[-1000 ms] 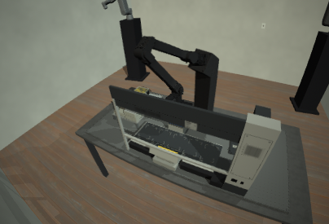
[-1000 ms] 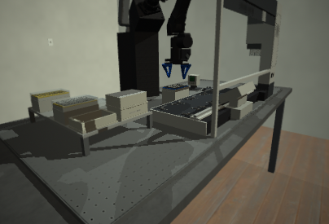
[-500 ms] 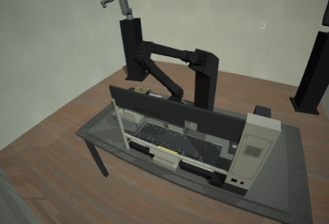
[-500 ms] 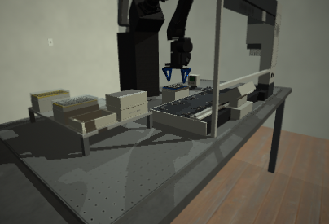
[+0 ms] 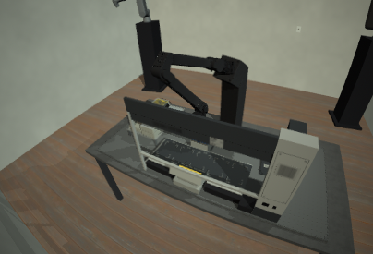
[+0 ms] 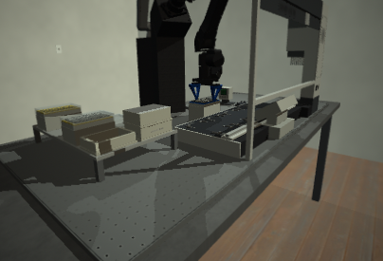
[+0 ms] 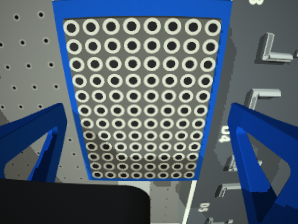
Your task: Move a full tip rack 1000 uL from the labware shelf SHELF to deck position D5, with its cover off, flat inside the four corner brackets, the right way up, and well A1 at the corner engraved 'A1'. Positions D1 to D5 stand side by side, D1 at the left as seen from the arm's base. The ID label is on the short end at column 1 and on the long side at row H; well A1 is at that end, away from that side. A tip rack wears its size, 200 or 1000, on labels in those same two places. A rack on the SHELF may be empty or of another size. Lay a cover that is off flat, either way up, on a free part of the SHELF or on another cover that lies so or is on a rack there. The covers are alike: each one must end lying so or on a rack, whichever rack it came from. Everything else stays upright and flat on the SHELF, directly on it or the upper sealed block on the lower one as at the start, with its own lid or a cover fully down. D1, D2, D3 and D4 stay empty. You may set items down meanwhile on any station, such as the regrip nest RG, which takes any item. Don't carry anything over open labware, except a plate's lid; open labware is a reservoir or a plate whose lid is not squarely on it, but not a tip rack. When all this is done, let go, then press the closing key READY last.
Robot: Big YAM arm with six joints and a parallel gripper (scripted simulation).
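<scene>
The tip rack is 1 cm behind my hand, 1 cm to the left of it and 3 cm below it. The rest, counted from my hand: shelf label (15 cm behind, 27 cm to the right, 11 cm below); then gantry post (30 cm ahead, 30 cm to the right, 12 cm above); then pale block (40 cm to the right, 1 cm above).
</scene>
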